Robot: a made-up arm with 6 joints. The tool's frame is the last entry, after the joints. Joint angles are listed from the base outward.
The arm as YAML. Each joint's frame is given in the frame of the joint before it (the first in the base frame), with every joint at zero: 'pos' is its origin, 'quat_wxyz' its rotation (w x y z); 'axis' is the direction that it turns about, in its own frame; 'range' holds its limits. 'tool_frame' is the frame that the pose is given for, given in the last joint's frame.
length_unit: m
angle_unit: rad
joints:
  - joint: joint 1
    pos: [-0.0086, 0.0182, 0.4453]
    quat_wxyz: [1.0, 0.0, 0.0, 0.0]
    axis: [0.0, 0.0, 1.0]
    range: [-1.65, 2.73]
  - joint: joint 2
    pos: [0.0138, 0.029, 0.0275]
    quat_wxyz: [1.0, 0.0, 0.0, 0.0]
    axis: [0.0, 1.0, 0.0]
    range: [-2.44, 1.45]
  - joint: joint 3
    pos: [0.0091, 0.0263, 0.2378]
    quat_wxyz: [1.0, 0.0, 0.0, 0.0]
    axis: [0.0, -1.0, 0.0]
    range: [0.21, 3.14]
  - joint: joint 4
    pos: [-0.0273, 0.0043, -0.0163]
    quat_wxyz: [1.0, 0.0, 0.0, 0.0]
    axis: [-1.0, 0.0, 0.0]
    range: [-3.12, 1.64]
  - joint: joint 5
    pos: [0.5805, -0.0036, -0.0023]
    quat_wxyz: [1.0, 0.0, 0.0, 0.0]
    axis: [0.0, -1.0, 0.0]
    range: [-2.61, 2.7]
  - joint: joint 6
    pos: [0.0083, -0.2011, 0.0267]
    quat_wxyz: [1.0, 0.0, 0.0, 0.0]
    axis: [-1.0, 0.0, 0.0]
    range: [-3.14, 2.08]
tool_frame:
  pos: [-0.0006, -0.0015, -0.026]
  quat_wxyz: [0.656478, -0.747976, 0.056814, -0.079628]
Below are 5 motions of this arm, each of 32 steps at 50 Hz.
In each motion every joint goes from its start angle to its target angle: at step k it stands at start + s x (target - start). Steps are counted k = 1, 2, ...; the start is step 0. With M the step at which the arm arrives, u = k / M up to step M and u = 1 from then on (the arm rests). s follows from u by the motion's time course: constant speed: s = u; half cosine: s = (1 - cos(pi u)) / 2; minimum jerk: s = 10 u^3 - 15 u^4 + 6 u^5.
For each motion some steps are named. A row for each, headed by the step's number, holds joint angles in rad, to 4 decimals.
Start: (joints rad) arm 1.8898 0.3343 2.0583 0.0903 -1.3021 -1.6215
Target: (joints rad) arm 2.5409 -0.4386 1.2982 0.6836 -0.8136 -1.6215
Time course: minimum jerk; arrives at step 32
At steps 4, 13, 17, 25, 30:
4: 1.9003 0.3219 2.0461 0.0998 -1.2943 -1.6215
13: 2.1036 0.0806 1.8088 0.2851 -1.1417 -1.6215
17: 2.2534 -0.0973 1.6338 0.4216 -1.0293 -1.6215
25: 2.4932 -0.3819 1.3539 0.6401 -0.8494 -1.6215
30: 2.5395 -0.4369 1.2999 0.6823 -0.8147 -1.6215

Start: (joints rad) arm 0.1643 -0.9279 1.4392 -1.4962 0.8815 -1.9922
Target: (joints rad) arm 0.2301 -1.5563 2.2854 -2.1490 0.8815 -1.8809
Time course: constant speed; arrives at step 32
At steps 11, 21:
11: 0.1869 -1.1439 1.7301 -1.7206 0.8815 -1.9539
21: 0.2075 -1.3403 1.9945 -1.9246 0.8815 -1.9192

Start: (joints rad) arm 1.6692 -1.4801 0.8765 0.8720 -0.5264 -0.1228
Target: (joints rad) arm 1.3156 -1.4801 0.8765 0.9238 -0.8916 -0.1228
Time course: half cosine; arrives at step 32
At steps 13, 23, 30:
13: 1.5437 -1.4801 0.8765 0.8904 -0.6560 -0.1228
23: 1.3802 -1.4801 0.8765 0.9143 -0.8248 -0.1228
30: 1.3190 -1.4801 0.8765 0.9233 -0.8881 -0.1228

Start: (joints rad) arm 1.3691 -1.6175 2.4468 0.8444 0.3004 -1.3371
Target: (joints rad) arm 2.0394 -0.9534 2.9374 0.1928 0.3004 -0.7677
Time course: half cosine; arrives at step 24
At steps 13, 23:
13: 1.7480 -1.2421 2.7241 0.4761 0.3004 -1.0152
23: 2.0365 -0.9562 2.9353 0.1956 0.3004 -0.7701

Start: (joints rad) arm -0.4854 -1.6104 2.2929 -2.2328 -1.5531 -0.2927
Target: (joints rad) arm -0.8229 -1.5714 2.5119 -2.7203 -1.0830 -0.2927
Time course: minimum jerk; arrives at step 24
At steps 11, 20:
11: -0.6279 -1.5939 2.3854 -2.4386 -1.3546 -0.2927
20: -0.8109 -1.5728 2.5041 -2.7030 -1.0997 -0.2927

